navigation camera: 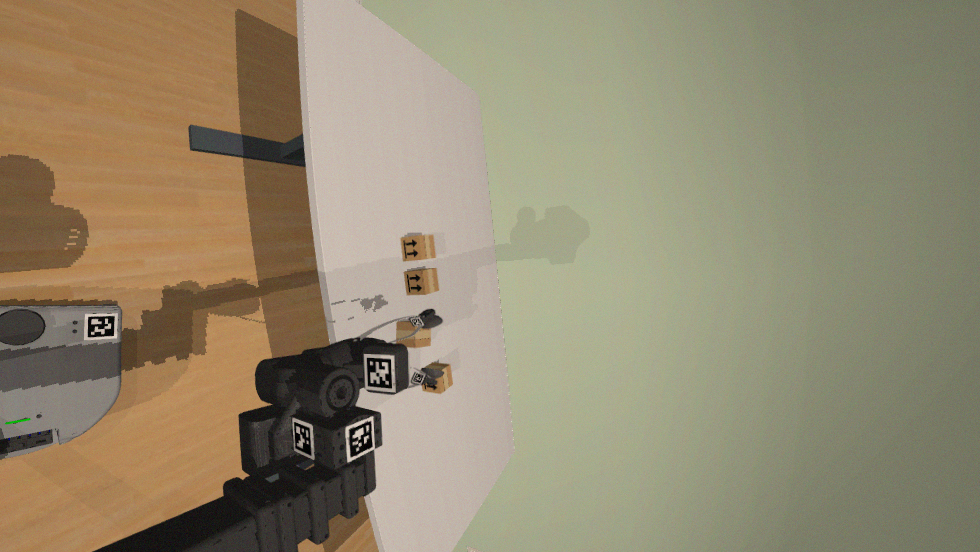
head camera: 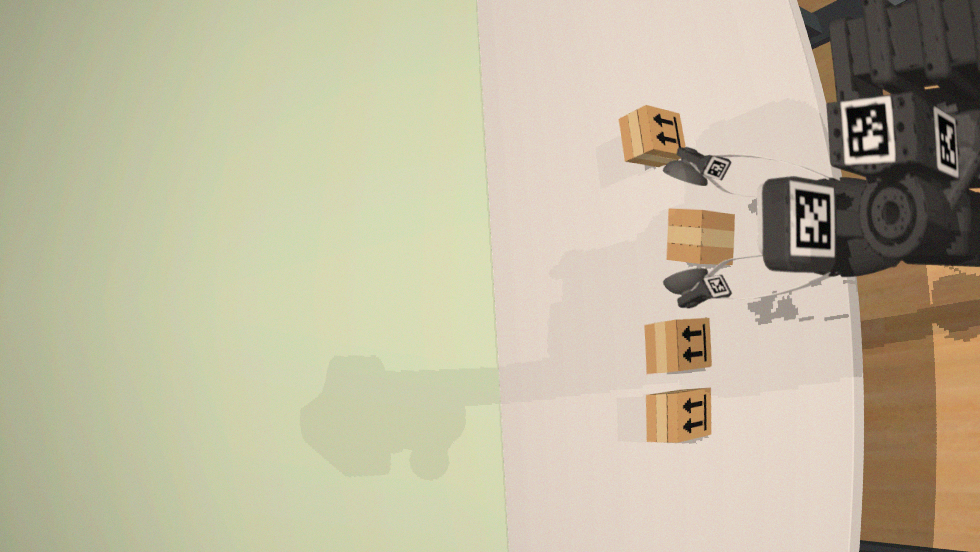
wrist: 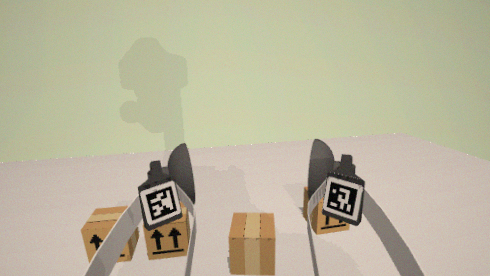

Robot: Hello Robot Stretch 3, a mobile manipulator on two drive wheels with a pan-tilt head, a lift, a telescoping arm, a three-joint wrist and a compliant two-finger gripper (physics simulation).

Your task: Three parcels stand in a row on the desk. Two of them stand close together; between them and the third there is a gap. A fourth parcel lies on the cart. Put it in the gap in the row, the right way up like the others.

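Frame: origin at the robot's base, x left, y back, z up, level; metres.
Seen in the pictures: gripper, fingertip midpoint: [navigation camera: 438,345] [head camera: 671,226] [wrist: 250,161]; robot's base, origin of the base link: [navigation camera: 21,325].
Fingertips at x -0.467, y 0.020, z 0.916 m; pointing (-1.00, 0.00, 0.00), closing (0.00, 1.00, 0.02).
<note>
Offsets run from my fingertips to a thing's top centre. Level surfaces: height alone.
The parcel in the gap [head camera: 700,236] [navigation camera: 413,336] [wrist: 252,245] stands on the desk @[dz -0.195 m] [head camera: 582,480] [navigation camera: 384,137]. Its tape runs over the top and down the front; no arrows show on its visible faces. Two parcels, the inner one @[dy -0.127, dx -0.163, dz -0.137 m] [head camera: 677,346] [navigation camera: 421,281] [wrist: 167,242] and the outer one @[dy -0.209, dx -0.149, dz -0.137 m] [head camera: 678,416] [navigation camera: 418,247] [wrist: 109,235], stand close together, front arrows up. The third parcel @[dy +0.124, dx -0.219, dz -0.137 m] [head camera: 651,135] [navigation camera: 442,379] [wrist: 332,222], arrows up, stands askew across the gap. My gripper [head camera: 685,227] [navigation camera: 432,348] [wrist: 250,161] is open and empty, above the parcels; one finger overlaps the third in view.
A green wall [head camera: 240,205] [navigation camera: 720,274] [wrist: 250,75] rises behind the desk. A dark desk leg [navigation camera: 233,142] shows beyond the front edge. My base [navigation camera: 68,390] stands on the wooden floor. The cart does not show.
</note>
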